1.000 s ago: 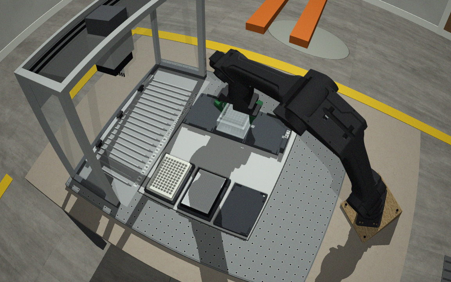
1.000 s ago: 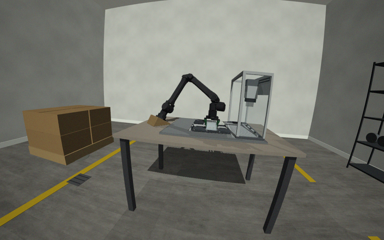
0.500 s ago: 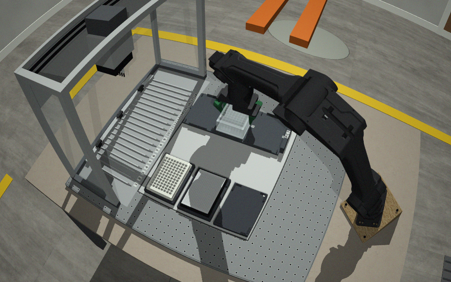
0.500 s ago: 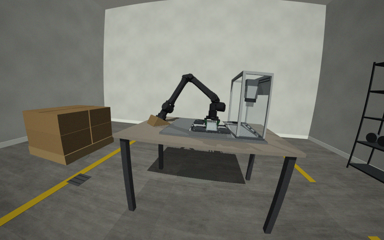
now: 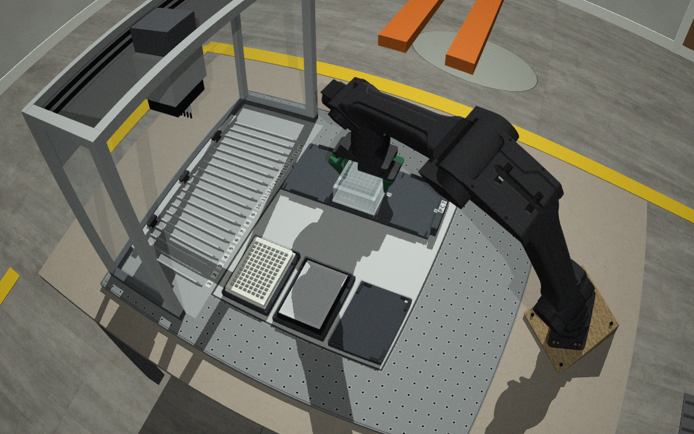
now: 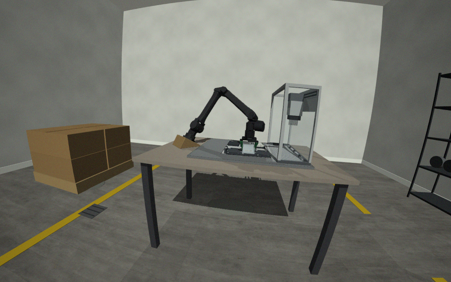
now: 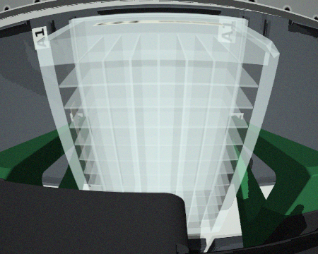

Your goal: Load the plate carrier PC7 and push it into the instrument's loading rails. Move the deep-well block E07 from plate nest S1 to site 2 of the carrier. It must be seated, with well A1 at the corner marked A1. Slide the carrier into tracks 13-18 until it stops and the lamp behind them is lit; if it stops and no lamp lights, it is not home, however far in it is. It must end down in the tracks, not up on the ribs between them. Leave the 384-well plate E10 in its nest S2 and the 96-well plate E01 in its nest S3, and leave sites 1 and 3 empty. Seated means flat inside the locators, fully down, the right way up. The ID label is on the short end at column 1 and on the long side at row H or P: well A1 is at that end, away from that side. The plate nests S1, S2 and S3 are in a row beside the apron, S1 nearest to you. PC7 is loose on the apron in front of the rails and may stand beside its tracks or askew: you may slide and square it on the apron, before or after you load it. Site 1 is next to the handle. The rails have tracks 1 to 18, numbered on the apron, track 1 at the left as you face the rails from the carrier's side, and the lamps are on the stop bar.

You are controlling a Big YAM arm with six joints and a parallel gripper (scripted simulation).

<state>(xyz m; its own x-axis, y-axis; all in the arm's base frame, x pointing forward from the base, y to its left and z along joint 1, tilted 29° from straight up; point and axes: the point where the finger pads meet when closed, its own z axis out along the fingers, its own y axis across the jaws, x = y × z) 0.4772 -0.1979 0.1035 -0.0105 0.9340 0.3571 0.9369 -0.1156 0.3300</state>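
Now: the dark carrier PC7 10 mm below my hand. From my hand the other things lie so: pipetting head: 330 mm ahead, 320 mm above, 130 mm to the left; nest S1: 270 mm to the left, 130 mm behind, 20 mm below; white 96-well plate E01: 270 mm to the left, 90 mm ahead, 10 mm below.
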